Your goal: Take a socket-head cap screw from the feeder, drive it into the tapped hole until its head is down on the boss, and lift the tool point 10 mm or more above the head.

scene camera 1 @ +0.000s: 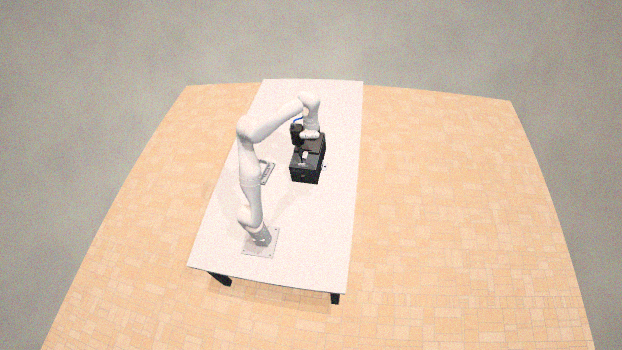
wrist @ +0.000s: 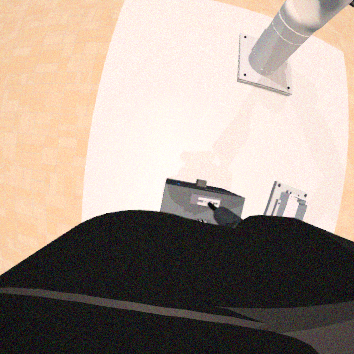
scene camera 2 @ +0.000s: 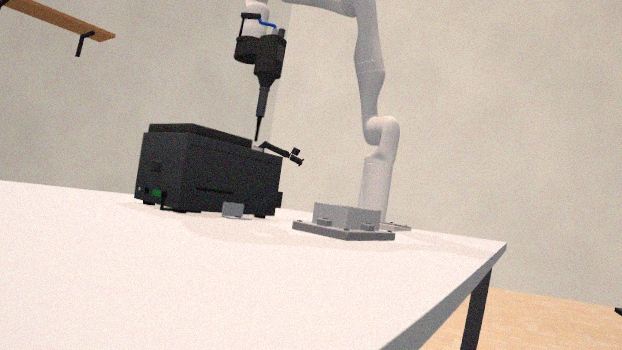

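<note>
The powered screwdriver, my gripper (scene camera 1: 302,161) (scene camera 2: 256,140) (wrist: 210,204), points down with its thin bit over the black screw feeder (scene camera 1: 306,174) (scene camera 2: 230,172) (wrist: 175,201). In scene camera 2 the tip stands a little above the light pick-up spot (scene camera 2: 257,148) on the feeder's top. In the wrist view the tip shows against the light slotted plate (wrist: 202,200). Whether a screw sits on the tip is too small to tell. The grey workpiece (scene camera 2: 345,216) (wrist: 294,202) stands on its flat base plate (scene camera 2: 320,231) (wrist: 273,197), away from the tool. Its tapped hole cannot be made out.
A jointed black arm (scene camera 2: 276,149) sticks out from the feeder top near the bit. A small grey bracket (scene camera 2: 233,209) stands beside the feeder. The robot's mounting plate (scene camera 1: 250,248) (wrist: 244,62) is on the white table (scene camera 1: 310,240). A wooden shelf (scene camera 2: 60,20) is on the wall.
</note>
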